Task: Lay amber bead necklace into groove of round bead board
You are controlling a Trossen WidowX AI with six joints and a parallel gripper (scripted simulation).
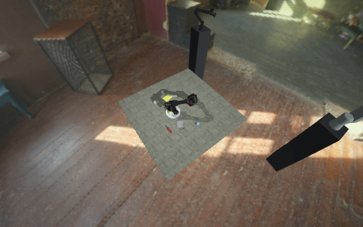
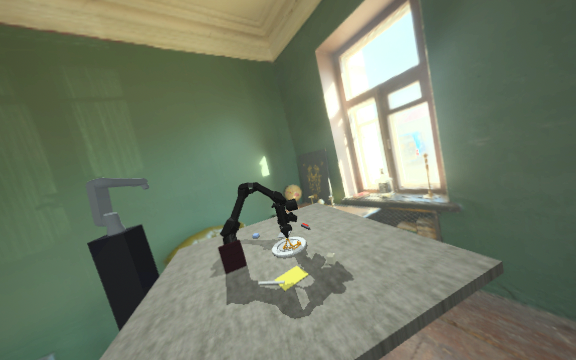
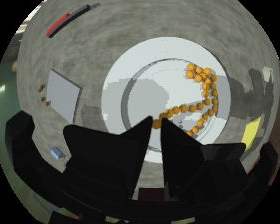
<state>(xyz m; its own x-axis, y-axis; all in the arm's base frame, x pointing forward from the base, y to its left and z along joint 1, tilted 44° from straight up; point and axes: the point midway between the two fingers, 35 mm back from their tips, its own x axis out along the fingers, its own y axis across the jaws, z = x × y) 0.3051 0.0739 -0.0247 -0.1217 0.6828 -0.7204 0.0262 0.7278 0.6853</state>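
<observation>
Now: the board 4 cm below my gripper tip, 3 cm to the right of it and 1 cm behind it. Round my gripper tip: red tool (19 cm to the left, 16 cm ahead, 4 cm below); grey square (18 cm to the left, 4 cm below); yellow card (29 cm to the right, 5 cm behind, 4 cm below).
</observation>
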